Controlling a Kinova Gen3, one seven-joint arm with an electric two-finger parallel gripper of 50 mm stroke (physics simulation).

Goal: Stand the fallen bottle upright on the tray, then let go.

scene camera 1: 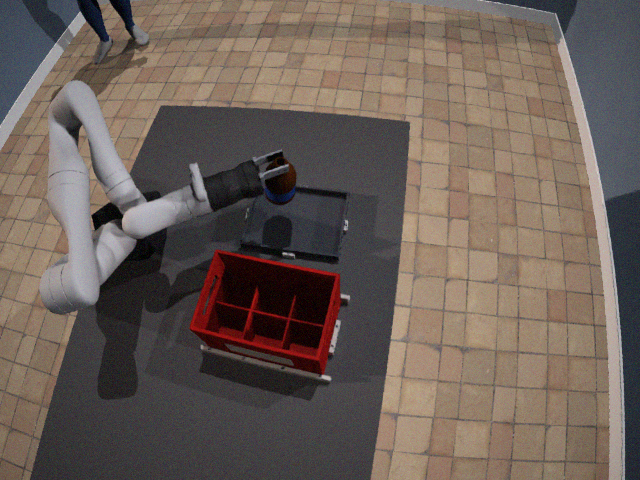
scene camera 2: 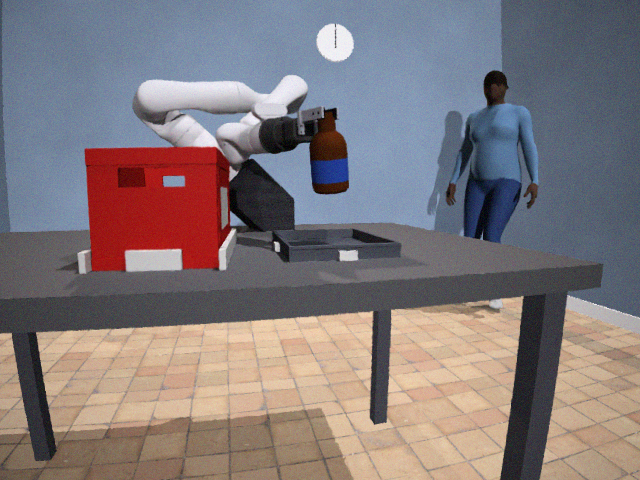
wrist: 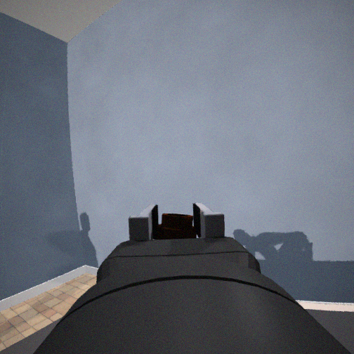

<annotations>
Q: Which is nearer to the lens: the red crate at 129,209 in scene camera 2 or the dark tray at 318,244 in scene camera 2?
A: The red crate.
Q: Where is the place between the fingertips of my gripper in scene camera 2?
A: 330,112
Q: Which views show my gripper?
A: Scene camera 1, scene camera 2 and the wrist view: all of them.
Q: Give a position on a brown bottle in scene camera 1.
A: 280,190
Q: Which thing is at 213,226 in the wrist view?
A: My gripper.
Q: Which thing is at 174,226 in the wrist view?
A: A brown bottle.
</annotations>
